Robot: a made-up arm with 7 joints. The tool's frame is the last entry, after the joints. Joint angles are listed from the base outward.
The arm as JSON. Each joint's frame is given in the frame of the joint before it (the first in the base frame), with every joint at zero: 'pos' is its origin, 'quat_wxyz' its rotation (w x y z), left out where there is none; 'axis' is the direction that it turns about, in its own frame. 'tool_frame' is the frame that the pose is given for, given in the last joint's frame.
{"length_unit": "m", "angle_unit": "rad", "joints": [
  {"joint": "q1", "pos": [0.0, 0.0, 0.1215], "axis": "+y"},
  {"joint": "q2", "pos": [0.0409, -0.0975, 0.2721], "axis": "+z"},
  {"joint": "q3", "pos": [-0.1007, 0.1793, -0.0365], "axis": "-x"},
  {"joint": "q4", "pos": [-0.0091, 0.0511, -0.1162], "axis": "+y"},
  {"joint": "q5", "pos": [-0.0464, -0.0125, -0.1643], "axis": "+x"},
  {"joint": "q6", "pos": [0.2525, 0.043, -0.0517], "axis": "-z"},
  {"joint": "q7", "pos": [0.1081, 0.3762, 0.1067], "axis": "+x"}
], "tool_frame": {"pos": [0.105, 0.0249, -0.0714]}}
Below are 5 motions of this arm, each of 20 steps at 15 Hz.
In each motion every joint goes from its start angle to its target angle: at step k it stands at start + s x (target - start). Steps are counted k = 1, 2, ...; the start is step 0. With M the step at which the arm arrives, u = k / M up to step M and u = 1 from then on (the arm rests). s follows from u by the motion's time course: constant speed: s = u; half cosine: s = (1 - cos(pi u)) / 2; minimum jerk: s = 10 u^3 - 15 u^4 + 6 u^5.
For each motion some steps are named. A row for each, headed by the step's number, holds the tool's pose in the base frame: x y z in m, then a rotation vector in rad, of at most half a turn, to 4 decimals.
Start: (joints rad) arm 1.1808 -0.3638 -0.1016 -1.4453 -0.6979 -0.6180 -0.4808
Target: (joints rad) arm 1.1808 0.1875 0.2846 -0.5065 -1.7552 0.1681 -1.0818
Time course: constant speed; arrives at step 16
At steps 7, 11, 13, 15, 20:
7: 0.3191 0.2020 -0.4204 -2.0032 0.1883 0.4642
11: 0.2302 0.1399 -0.4325 -2.3442 0.0519 0.6148
13: 0.1953 0.1098 -0.4288 -2.5107 -0.0945 0.6837
15: 0.1680 0.0832 -0.4204 -2.6627 -0.2970 0.7363
20: 0.1570 0.0717 -0.4151 -2.7298 -0.4193 0.7535

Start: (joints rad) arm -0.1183 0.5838 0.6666 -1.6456 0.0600 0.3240 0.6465
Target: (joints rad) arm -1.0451 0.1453 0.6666 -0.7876 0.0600 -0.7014 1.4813
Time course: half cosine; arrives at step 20
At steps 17, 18, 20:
17: 0.1214 0.4689 -0.0152 -0.1572 -0.6659 1.3124
18: 0.1310 0.4578 -0.0167 -0.1498 -0.6419 1.2937
20: 0.1382 0.4488 -0.0178 -0.1424 -0.6228 1.2785

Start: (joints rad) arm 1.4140 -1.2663 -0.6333 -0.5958 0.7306 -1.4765 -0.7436
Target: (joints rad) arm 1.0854 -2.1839 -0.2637 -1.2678 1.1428 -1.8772 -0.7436
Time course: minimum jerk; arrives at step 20
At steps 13, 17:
13: 0.2093 -0.0957 -0.3158 -1.6913 -0.2686 1.0404
17: 0.1692 -0.1935 -0.2676 -1.8235 -0.1531 1.2582

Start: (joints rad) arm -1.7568 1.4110 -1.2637 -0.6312 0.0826 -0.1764 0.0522
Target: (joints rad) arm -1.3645 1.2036 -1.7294 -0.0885 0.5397 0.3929 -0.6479
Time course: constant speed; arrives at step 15
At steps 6, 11, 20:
6: -0.6730 0.2728 -0.0138 0.4283 -0.5814 1.4933
11: -0.6025 0.3343 0.1450 0.4373 -0.2077 1.3004
20: -0.5344 0.3859 0.2119 0.3759 0.1137 1.2302

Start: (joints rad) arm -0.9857 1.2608 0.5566 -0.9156 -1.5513 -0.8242 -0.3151
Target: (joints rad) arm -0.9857 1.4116 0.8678 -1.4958 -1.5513 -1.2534 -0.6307
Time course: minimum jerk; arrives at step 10
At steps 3, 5, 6, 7, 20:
3: 0.1927 0.3082 0.2186 2.1715 1.9948 0.6328
5: 0.1060 0.3167 0.2335 1.9432 1.9152 0.7641
6: 0.0591 0.3164 0.2340 1.8177 1.8718 0.8305
7: 0.0203 0.3132 0.2307 1.7108 1.8349 0.8844
20: -0.0191 0.3067 0.2240 1.5972 1.7958 0.9392

